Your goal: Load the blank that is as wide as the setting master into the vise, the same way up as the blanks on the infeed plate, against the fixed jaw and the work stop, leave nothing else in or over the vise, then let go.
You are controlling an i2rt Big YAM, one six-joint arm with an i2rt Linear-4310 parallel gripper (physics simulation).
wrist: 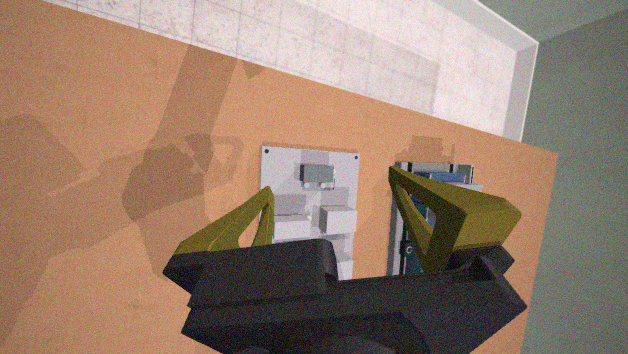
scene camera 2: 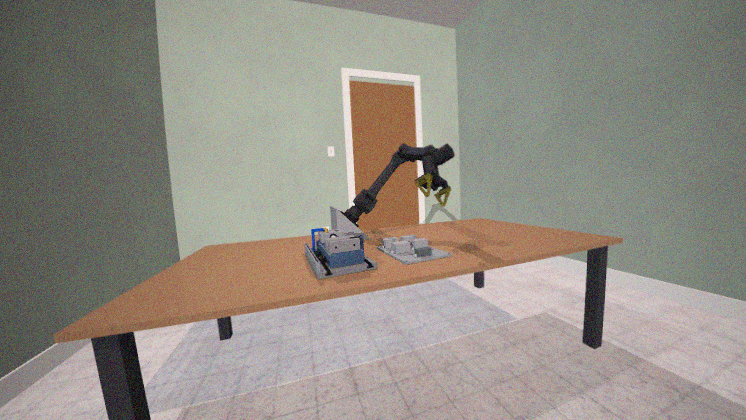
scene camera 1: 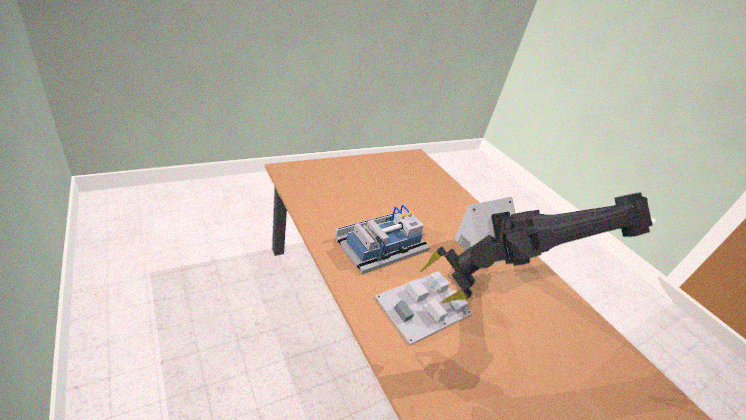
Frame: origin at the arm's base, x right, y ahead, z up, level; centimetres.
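Seen in the pictures: gripper, fingertip midpoint: (wrist: 328,182) (scene camera 2: 435,201) (scene camera 1: 431,286); arm's base at its link origin: (scene camera 2: 347,220) (scene camera 1: 501,228).
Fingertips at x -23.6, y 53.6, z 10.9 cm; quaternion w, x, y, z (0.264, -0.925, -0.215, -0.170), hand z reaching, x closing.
Note:
Pixels of each thing's top centre, then the offset from my fingertips to it. "*": a spot on its surface instead. Level surfaces: height alone.
- vise at its top centre: (wrist: 464,240) (scene camera 1: 388,224) (scene camera 2: 335,234) dx +35.9, dy -8.6, dz -9.9 cm
- light grey infeed plate at its top centre: (wrist: 311,218) (scene camera 1: 424,304) (scene camera 2: 410,249) dx +6.8, dy -8.4, dz -19.0 cm
- darker grey block at its top centre: (wrist: 319,174) (scene camera 1: 404,308) (scene camera 2: 422,248) dx +5.9, dy +0.2, dz -16.5 cm
- blue hose at a spot on its surface: (scene camera 1: 400,209) * dx +43.8, dy -18.6, dz -11.1 cm
- wooden table's at its surface level: dz -19.8 cm
The vise (scene camera 1: 412,241) (scene camera 2: 344,258) (wrist: 446,177) has a blue body and pale grey jaws; the wrist view shows part of it behind a finger. Beside it lies the light grey infeed plate (scene camera 1: 409,335) (scene camera 2: 441,255) (wrist: 280,160). A darker grey block (scene camera 1: 403,310) (scene camera 2: 422,252) (wrist: 318,173), seemingly the setting master, sits near the plate's outer edge. Several pale blanks stand on the plate, among them one blank (scene camera 1: 418,291) (wrist: 338,219) and another blank (scene camera 1: 436,312) (wrist: 292,226). Their widths are hard to compare. My gripper (scene camera 1: 432,286) (scene camera 2: 435,200) (wrist: 328,182) is wide open and empty, high above the plate.
A tilted grey mounting plate (scene camera 1: 476,223) (scene camera 2: 341,221) stands at the arm's base, beyond the vise. A blue hose (scene camera 1: 400,209) (scene camera 2: 313,237) rises at the vise's end. The wooden table's (scene camera 1: 334,182) (scene camera 2: 208,281) long edge runs close to the vise and infeed plate.

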